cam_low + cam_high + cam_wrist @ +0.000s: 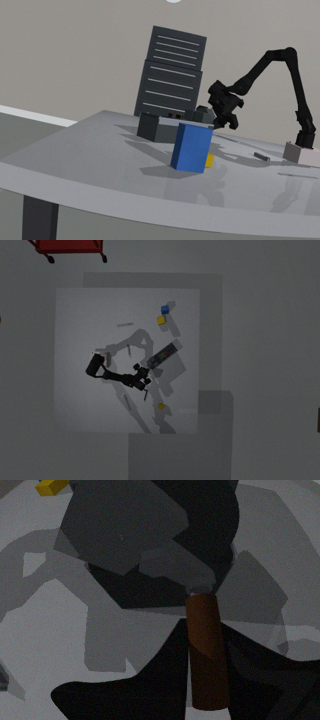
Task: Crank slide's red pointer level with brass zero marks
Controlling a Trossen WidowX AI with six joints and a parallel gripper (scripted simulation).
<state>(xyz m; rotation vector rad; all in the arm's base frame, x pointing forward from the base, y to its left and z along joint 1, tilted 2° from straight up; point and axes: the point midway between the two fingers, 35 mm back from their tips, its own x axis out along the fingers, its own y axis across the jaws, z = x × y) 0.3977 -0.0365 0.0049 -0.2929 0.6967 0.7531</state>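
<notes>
Right now my gripper tip is 30 mm below the brown crank handle, 10 mm to the left of it and 10 mm past it. From my gripper tip the other things lie so: red pointer 160 mm to the left, 130 mm ahead, 40 mm above; then black hex key 210 mm to the right, 40 mm below; then yellow block 430 mm to the left, 40 mm ahead, 30 mm below.
</notes>
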